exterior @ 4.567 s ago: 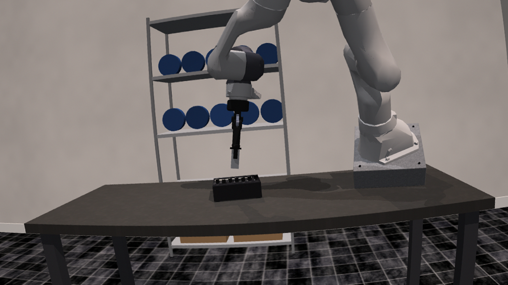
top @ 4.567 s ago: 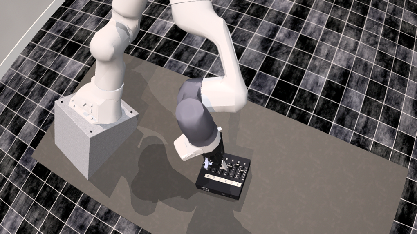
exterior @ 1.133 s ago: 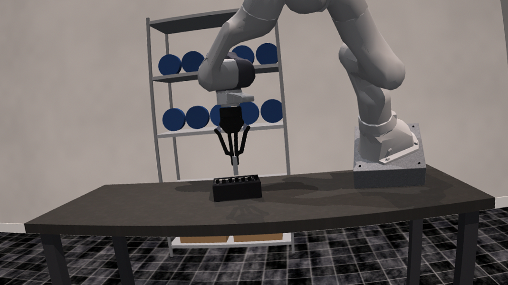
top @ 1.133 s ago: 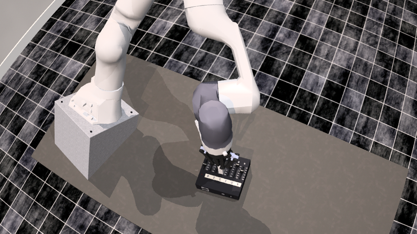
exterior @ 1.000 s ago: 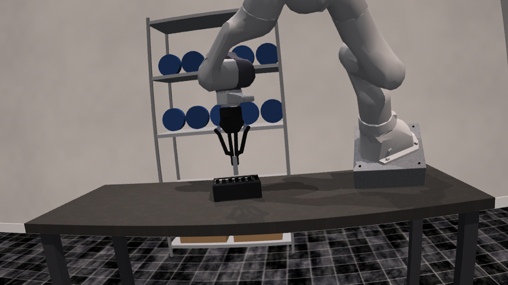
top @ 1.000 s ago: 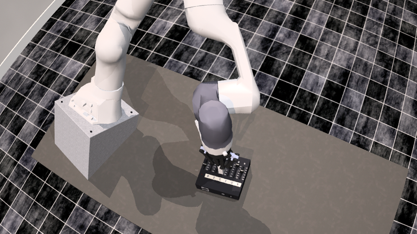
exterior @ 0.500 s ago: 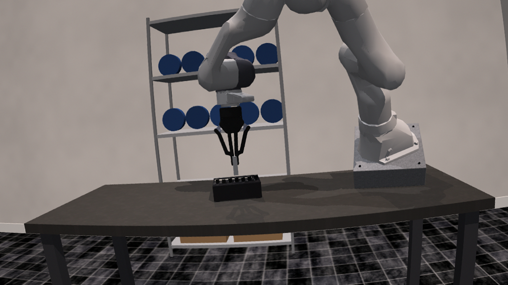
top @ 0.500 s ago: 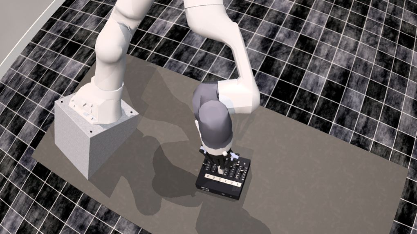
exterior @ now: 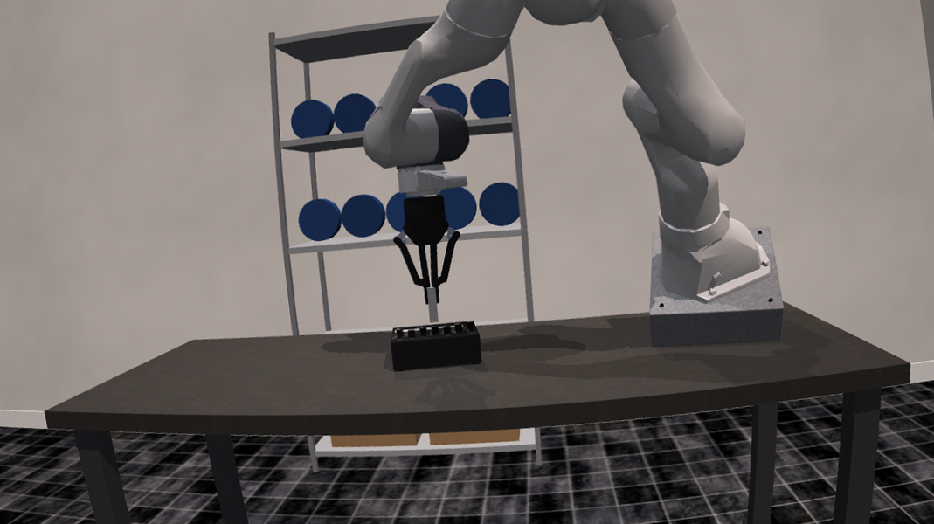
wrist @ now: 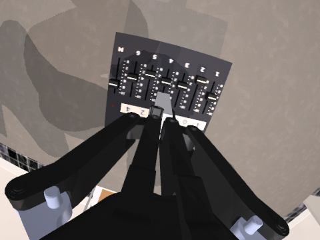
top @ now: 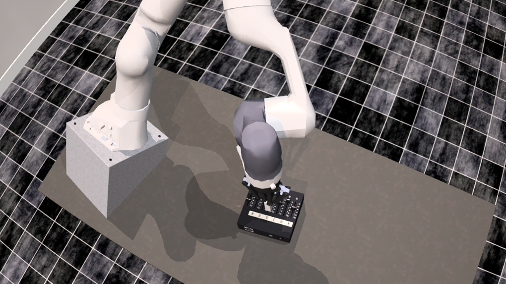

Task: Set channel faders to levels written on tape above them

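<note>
Right now my hand is 70 mm past the master fader and 40 mm above it.
</note>
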